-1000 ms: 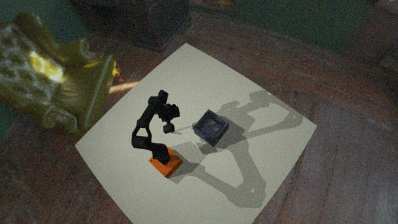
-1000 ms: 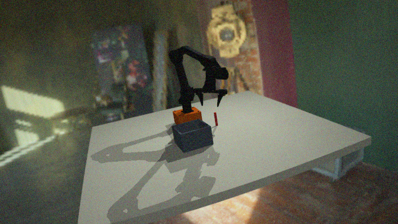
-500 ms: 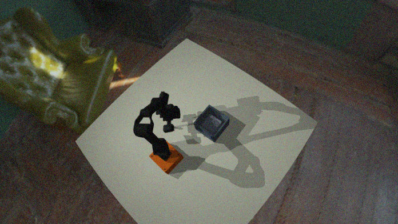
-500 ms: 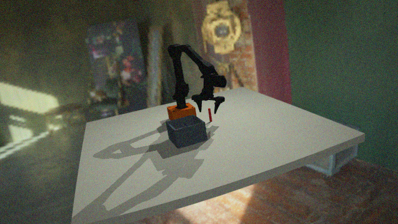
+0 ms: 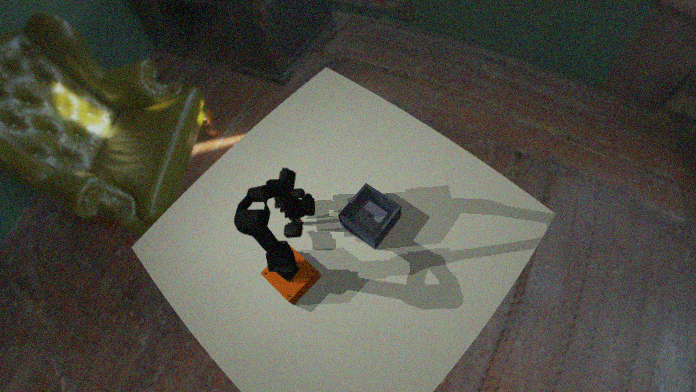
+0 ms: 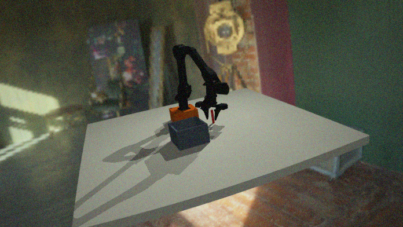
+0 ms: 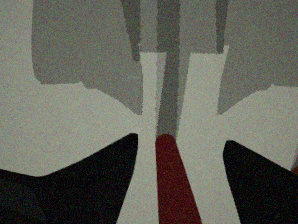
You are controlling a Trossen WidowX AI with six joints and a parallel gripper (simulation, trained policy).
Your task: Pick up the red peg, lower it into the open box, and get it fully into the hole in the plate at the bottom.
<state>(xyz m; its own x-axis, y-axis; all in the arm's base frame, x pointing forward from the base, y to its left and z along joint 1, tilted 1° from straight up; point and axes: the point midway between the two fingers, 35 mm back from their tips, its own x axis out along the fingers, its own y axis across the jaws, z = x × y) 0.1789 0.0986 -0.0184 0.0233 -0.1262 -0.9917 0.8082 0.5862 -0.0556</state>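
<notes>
The red peg lies 1 cm to the left of my gripper tip and 2 cm above it. From my gripper tip the other things lie so: pale plate (16 cm ahead, 21 cm to the right, 2 cm above); dark box (16 cm ahead, 21 cm to the right).
</notes>
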